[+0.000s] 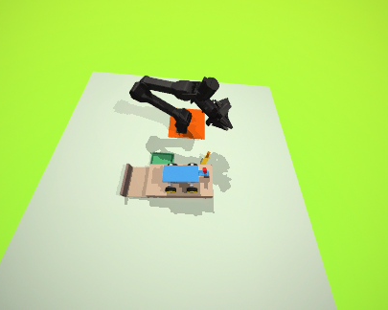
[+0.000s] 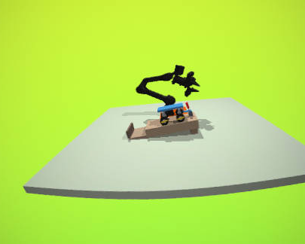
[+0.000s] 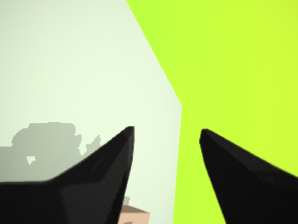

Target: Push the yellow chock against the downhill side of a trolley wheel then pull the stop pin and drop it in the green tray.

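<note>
Right now the yellow chock is 80 mm ahead of my gripper tip, 70 mm to the right of it and 190 mm below it. Also, from my gripper tip: blue trolley (220 mm ahead, 180 mm to the right, 100 mm below); then green tray (110 mm ahead, 300 mm to the right, 220 mm below); then red-headed stop pin (190 mm ahead, 80 mm to the right, 80 mm below).
</note>
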